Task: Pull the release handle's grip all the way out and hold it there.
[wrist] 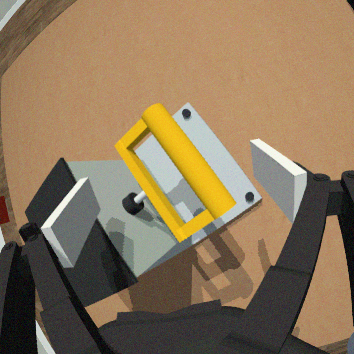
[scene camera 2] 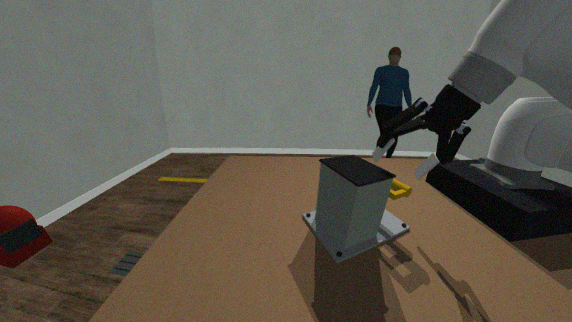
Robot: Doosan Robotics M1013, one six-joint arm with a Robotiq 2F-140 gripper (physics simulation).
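The release handle's yellow grip [scene camera 2: 407, 190] [wrist: 190, 161] is a thick round bar on a rectangular yellow frame. A short pale rod [wrist: 140, 197] joins the frame to a black collar [wrist: 132, 203] on the grey-green housing [scene camera 2: 350, 210] [wrist: 102, 182]. The frame stands close to the housing. The housing has a black top and sits on a light metal base plate [scene camera 2: 356, 249] [wrist: 220, 157]. My gripper [scene camera 2: 405, 158] [wrist: 170, 176] is wide open and empty, above the grip. In the wrist view its pads stand on either side of the grip, apart from it.
The housing stands on a brown table [scene camera 2: 225, 240] [wrist: 240, 60]. The robot's black base [scene camera 2: 495, 200] is at the right. A person in a blue top [scene camera 2: 392, 87] stands behind the table. A red object [scene camera 2: 17, 217] shows at the left edge, near a floor grate [scene camera 2: 127, 263].
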